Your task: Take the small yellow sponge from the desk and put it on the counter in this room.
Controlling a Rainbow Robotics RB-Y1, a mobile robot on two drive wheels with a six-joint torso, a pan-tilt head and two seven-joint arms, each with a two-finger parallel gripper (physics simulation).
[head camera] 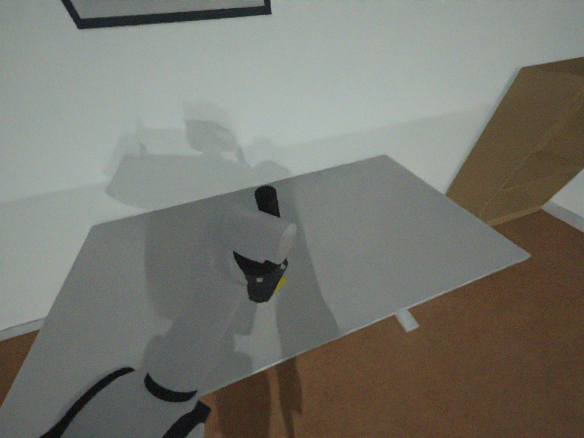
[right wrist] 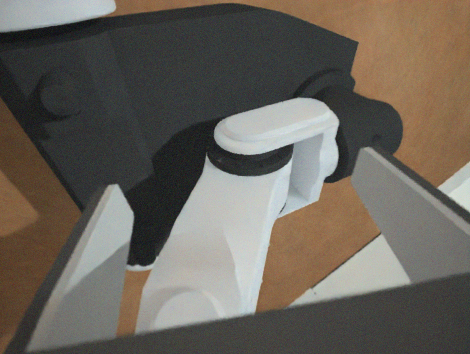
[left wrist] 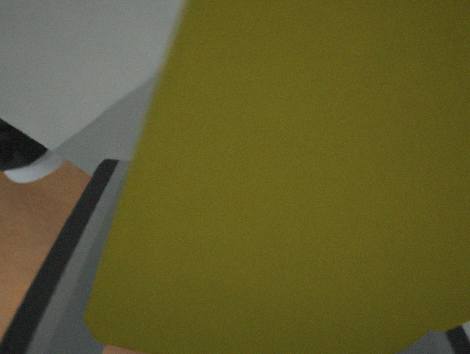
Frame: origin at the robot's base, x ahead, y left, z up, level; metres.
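Where they show: left gripper, fingertip midpoint: (head camera: 272, 285); right gripper, fingertip midpoint: (right wrist: 243, 182).
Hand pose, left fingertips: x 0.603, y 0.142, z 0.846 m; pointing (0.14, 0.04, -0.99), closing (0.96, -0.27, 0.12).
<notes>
After its pixels a point has its place.
The yellow sponge (head camera: 281, 285) {z 0.852, x 0.603, y 0.116 m} (left wrist: 280, 175) fills most of the left wrist view, and a small edge of it shows beside the dark gripper in the head camera. My left gripper is shut on the sponge; its fingers are mostly hidden behind it. In the head camera the arm and gripper hang over the grey desk (head camera: 360, 225) {z 0.722, x 0.967, y -0.113 m}, and how high above it I cannot tell. My right gripper (right wrist: 243, 182) {z 0.507, x -0.102, y -0.215 m} is open, with its fingers wide apart and no object between them. The counter cannot be made out in these views.
A brown wooden panel (head camera: 520, 145) {z 0.734, x 1.697, y -1.002 m} stands against the wall at the right of the head camera. A black-framed picture (head camera: 175, 19) {z 1.341, x 1.137, y 0.514 m} hangs on the wall. A white desk leg (head camera: 407, 320) shows below the desk's front edge. The robot's dark base (right wrist: 240, 60) {z 0.170, x -0.271, y -0.156 m} shows behind the right fingers.
</notes>
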